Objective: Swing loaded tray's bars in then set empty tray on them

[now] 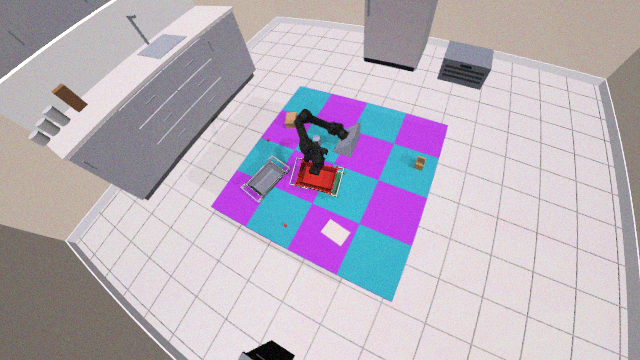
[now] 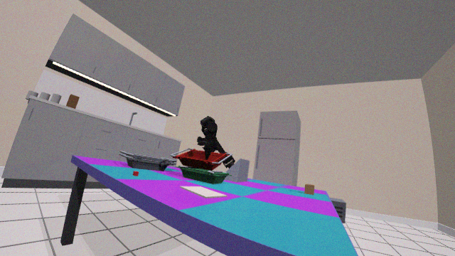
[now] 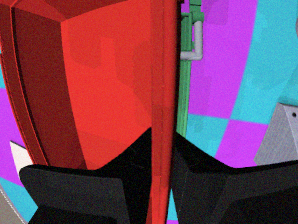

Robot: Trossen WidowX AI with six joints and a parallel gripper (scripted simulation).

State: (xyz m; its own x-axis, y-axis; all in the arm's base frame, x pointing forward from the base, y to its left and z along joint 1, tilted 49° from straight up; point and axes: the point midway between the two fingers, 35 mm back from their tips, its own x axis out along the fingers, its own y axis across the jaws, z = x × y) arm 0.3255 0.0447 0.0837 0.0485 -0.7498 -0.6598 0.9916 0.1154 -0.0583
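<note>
The red tray lies 7 cm ahead of my gripper tip, 1 cm to the left of it and 1 cm above it. The rest, counted from my gripper tip: white flat plate (31 cm ahead, 24 cm to the left, 12 cm below).
</note>
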